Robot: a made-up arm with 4 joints.
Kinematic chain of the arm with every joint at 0, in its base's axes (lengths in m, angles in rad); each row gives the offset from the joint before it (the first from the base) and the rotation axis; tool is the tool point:
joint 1: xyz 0 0 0.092 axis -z
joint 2: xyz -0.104 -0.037 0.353 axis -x
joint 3: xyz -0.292 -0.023 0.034 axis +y
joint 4: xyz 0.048 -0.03 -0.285 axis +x
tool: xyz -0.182 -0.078 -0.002
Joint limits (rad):
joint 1: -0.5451..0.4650
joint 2: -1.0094..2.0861
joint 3: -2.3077..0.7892
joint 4: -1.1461..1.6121
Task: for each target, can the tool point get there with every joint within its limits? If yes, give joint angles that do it. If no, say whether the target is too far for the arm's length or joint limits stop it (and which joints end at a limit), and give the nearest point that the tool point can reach.
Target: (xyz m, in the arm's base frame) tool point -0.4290 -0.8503 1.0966
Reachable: no: too far | nearest point -0.3614 -0.5145 0.6706 | short by 0.547 m
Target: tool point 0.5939 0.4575 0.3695
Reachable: no: joint limits stop it (at a limit: joint 1, joint 2, joint 3) | nearest point 0.0333 0.1564 0.4268 | short by 0.639 m
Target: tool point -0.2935 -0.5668 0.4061
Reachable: yes | joints -0.4678 1.2501 -0.0342 1.3358
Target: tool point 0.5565 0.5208 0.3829
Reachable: no: joint limits stop it (at a limit: joint 1, joint 2, joint 3) | nearest point 0.0328 0.1579 0.4308 | short by 0.639 m
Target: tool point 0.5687 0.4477 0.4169
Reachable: no: joint limits stop it (at a limit: joint 1, joint 3) | nearest point 0.0335 0.1574 0.4372 | short by 0.609 m
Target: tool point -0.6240 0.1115 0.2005
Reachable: yes | joints 0.2959 -0.3791 0.3519 0.3315
